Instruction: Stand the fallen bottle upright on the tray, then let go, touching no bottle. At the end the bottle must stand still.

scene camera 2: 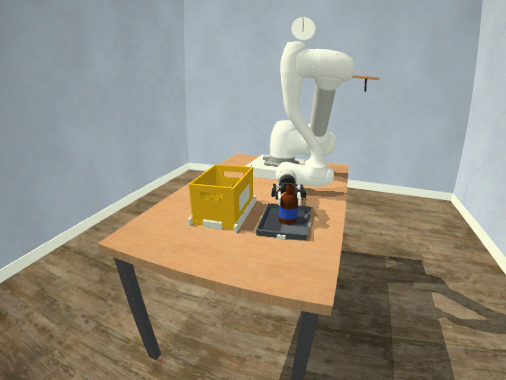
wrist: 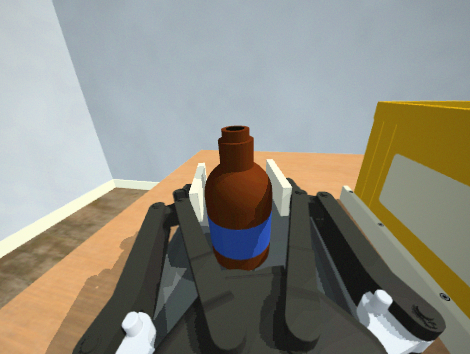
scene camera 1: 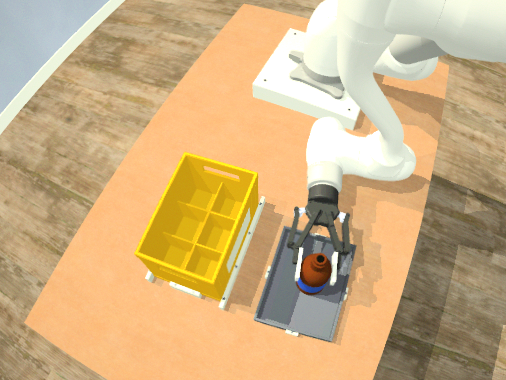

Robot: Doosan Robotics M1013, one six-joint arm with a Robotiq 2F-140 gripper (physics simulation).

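Note:
A brown bottle with a blue band is upright over the tray, within its walls. The bottle's base is low, at or close to the tray floor; whether it touches cannot be told. My gripper comes from the robot's side and is shut on the bottle, with one white fingertip pad on each side of its upper body. In the wrist view the bottle's neck and open mouth stand above the pads.
A yellow crate with empty compartments stands beside the tray, held by white rails. The robot's white base plate is at the table's far end. The tray has small white clips at its edges.

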